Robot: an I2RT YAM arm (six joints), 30 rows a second.
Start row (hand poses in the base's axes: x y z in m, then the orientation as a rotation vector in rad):
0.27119 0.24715 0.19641 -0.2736 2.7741 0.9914
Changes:
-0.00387 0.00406 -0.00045 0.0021 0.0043 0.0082
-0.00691 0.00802 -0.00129 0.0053 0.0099 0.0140
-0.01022 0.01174 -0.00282 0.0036 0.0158 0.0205
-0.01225 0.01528 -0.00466 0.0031 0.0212 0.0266
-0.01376 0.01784 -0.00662 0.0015 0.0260 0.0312
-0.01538 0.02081 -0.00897 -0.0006 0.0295 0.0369
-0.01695 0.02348 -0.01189 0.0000 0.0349 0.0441
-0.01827 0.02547 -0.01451 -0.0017 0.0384 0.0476
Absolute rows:
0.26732 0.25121 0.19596 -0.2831 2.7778 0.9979
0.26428 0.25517 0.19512 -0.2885 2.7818 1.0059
0.26097 0.25889 0.19359 -0.2955 2.7889 1.0075
0.25894 0.26243 0.19175 -0.3020 2.7947 1.0105
0.25743 0.26499 0.18979 -0.3068 2.8005 1.0114
0.25581 0.26796 0.18744 -0.3138 2.8056 1.0112
0.25424 0.27063 0.18452 -0.3218 2.8109 1.0159
0.25292 0.27262 0.18190 -0.3257 2.8154 1.0158

